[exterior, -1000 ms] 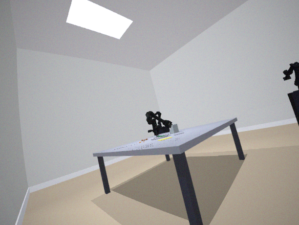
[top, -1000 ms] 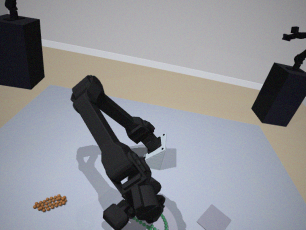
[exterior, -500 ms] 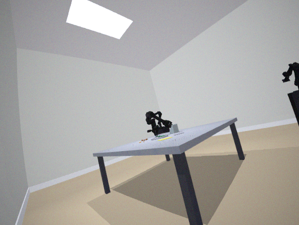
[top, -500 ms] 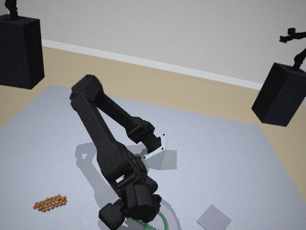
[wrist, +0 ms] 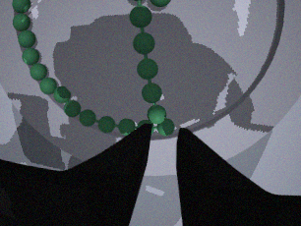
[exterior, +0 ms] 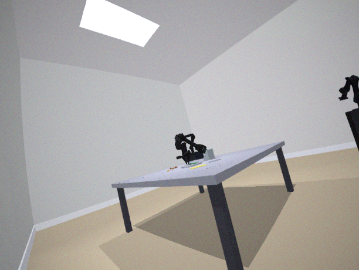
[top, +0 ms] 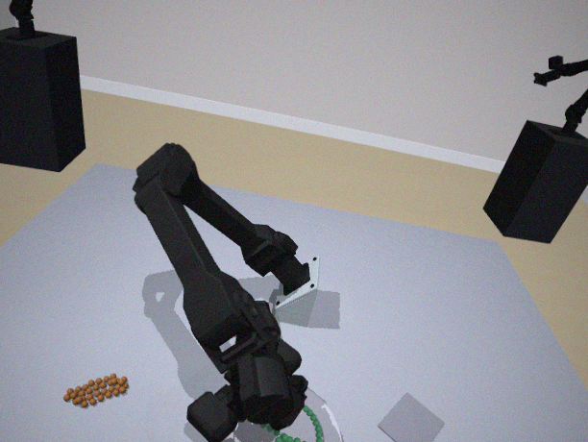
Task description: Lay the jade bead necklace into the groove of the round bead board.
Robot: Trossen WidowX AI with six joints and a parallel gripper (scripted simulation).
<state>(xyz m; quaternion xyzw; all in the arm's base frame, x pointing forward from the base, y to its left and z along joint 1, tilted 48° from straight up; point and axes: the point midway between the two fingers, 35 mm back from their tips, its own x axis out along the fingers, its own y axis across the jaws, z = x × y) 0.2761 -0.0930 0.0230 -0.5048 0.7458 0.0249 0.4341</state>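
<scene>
Right now the round bead board is 6 cm to the left of my gripper tip, 2 cm ahead of it and 1 cm below it. The rest, counted from my gripper tip: yellow strip: 28 cm to the left, 22 cm ahead, 2 cm below; then flat grey square: 29 cm to the left, 2 cm below, 2 cm behind.
</scene>
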